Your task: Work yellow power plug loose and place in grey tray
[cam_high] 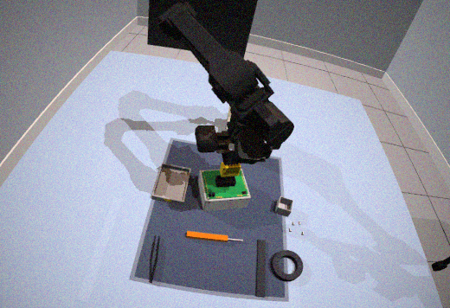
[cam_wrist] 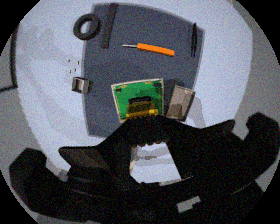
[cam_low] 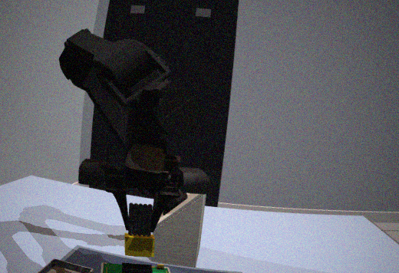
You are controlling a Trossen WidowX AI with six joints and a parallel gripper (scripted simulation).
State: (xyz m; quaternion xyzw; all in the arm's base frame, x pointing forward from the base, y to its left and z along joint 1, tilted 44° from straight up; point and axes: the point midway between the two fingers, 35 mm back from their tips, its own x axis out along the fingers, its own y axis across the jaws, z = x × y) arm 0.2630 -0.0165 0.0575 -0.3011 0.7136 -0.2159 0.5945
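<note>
Right now the grey tray is 2 cm behind my gripper tip, 14 cm to the right of it and 14 cm below it. The rest, counted from my gripper tip: dark mat 5 cm ahead, 1 cm to the right, 14 cm below; black bar 21 cm ahead, 9 cm to the left, 14 cm below; yellow power plug 1 cm below.
</note>
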